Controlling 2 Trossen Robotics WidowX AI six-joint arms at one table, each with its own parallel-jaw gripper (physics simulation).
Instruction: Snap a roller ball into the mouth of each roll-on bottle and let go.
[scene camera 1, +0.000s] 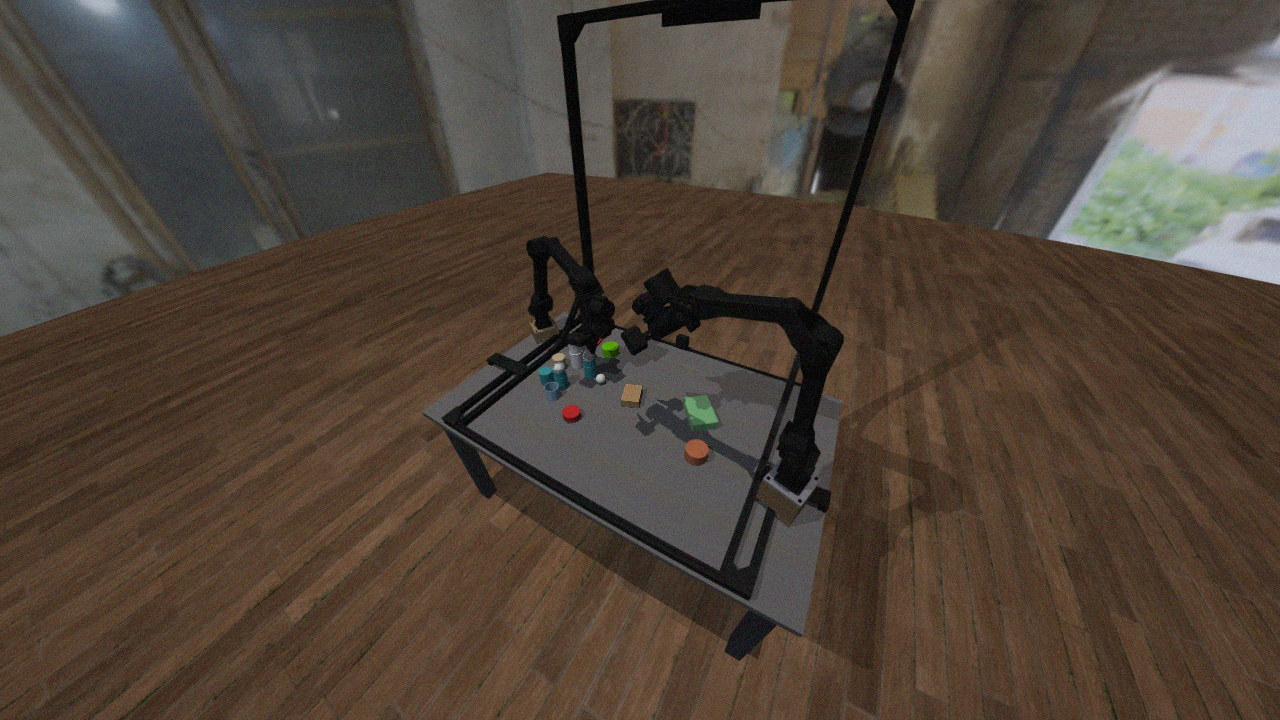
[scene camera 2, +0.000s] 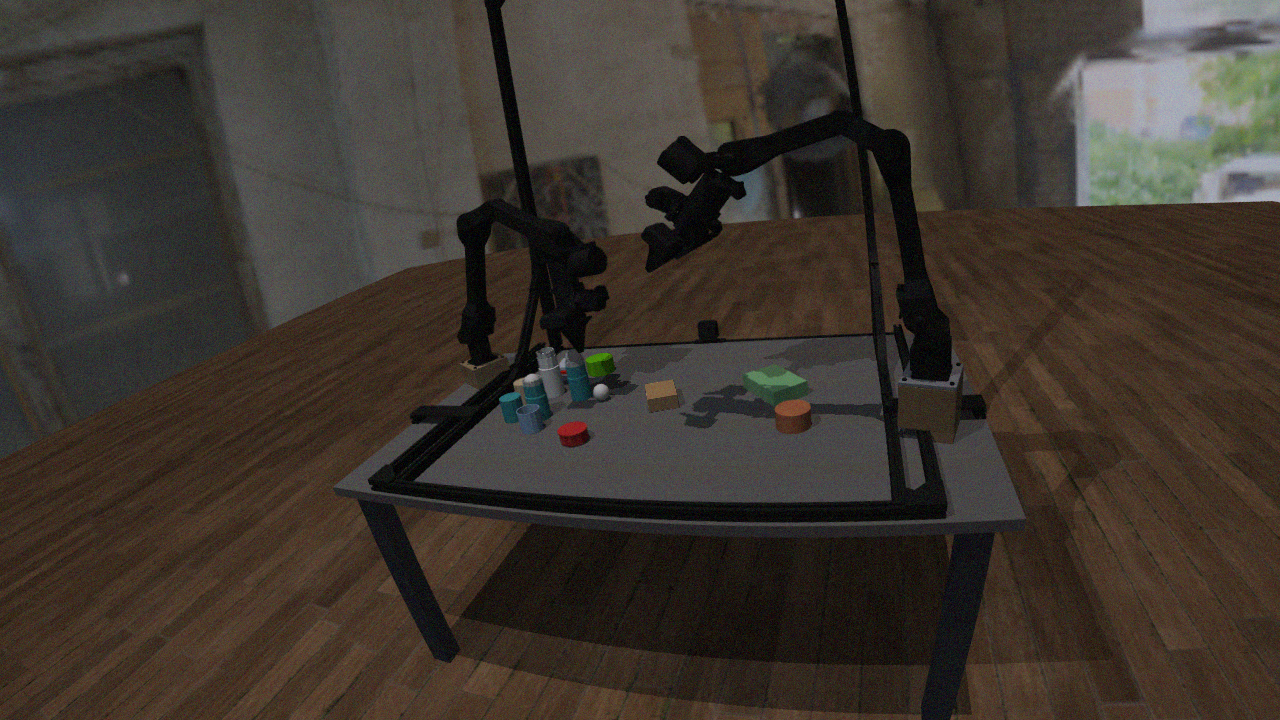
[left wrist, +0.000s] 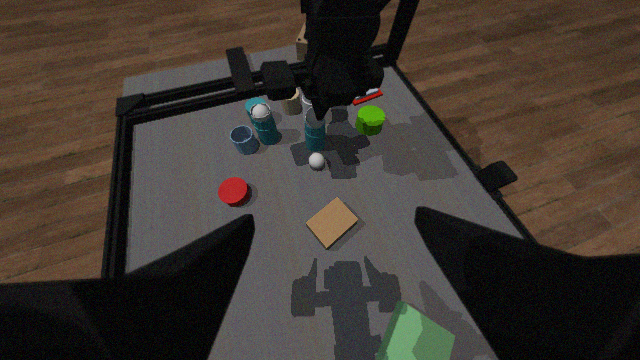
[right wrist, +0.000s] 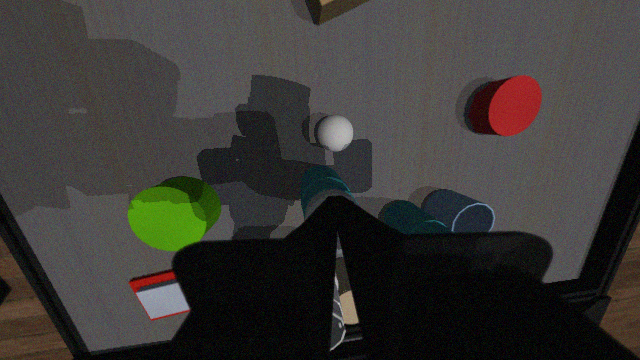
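Seen in the pictures: left gripper, fingertip midpoint: (scene camera 1: 640, 337) (scene camera 2: 661, 264) (left wrist: 334, 217); right gripper, fingertip midpoint: (scene camera 1: 593, 353) (scene camera 2: 581, 352) (left wrist: 318, 119) (right wrist: 335, 203); left arm's base, link origin: (scene camera 1: 792, 478) (scene camera 2: 932, 372); right arm's base, link origin: (scene camera 1: 543, 324) (scene camera 2: 482, 360).
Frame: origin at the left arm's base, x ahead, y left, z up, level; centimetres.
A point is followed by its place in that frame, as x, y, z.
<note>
A teal bottle (scene camera 1: 589, 368) {72.2, 7.4, -5.5} (scene camera 2: 579, 383) {72.2, 7.6, -6.2} (left wrist: 315, 138) {71.7, 6.1, -5.4} (right wrist: 322, 182) {72.0, 5.1, -4.1} stands upright, a grey ball at its mouth. My right gripper (scene camera 2: 580, 347) {72.0, 5.4, 0.1} (left wrist: 318, 119) {72.0, 5.4, 0.1} (right wrist: 335, 203) {72.0, 5.4, 0.1} is shut and empty, its tips at or just above that ball and partly hiding it; contact is unclear. Another teal bottle (scene camera 1: 560, 378) {73.9, 18.3, -4.8} (scene camera 2: 537, 402) {74.2, 18.7, -5.9} (left wrist: 267, 131) {73.8, 16.5, -5.4} holds a white ball (scene camera 2: 533, 381) {74.5, 18.1, -1.5} (left wrist: 260, 111) {75.0, 16.9, -0.7} in its mouth. A white-grey bottle (scene camera 1: 576, 359) {79.8, 7.9, -5.5} (scene camera 2: 550, 379) {80.2, 8.4, -5.8} has a clear top; its mouth is unclear. A loose white ball (scene camera 1: 600, 379) {66.8, 6.8, -7.5} (scene camera 2: 601, 392) {66.8, 7.1, -7.9} (left wrist: 316, 161) {66.9, 6.0, -7.0} (right wrist: 335, 133) {68.0, 5.6, -6.7} lies on the table. My left gripper (left wrist: 334, 217) {47.7, 5.3, 18.9} is open, high above the table.
A blue cup (scene camera 2: 529, 419) {71.7, 23.9, -6.9} (left wrist: 244, 140) {75.1, 23.1, -10.1}, teal cylinder (scene camera 2: 511, 408) {79.7, 21.5, -6.8} and red disc (scene camera 2: 573, 434) {59.2, 24.7, -7.6} (right wrist: 515, 106) {61.1, 22.9, -7.6} lie near the bottles. A green cylinder (left wrist: 370, 120) {77.6, -7.0, -6.7} (right wrist: 167, 218) {79.0, -7.5, -6.7}, tan block (scene camera 2: 662, 395) {51.9, 6.0, -7.2}, pale green block (scene camera 2: 775, 385) {31.9, -3.8, -7.2} and orange cylinder (scene camera 2: 793, 416) {23.0, 8.2, -6.8} also stand on the table.
</note>
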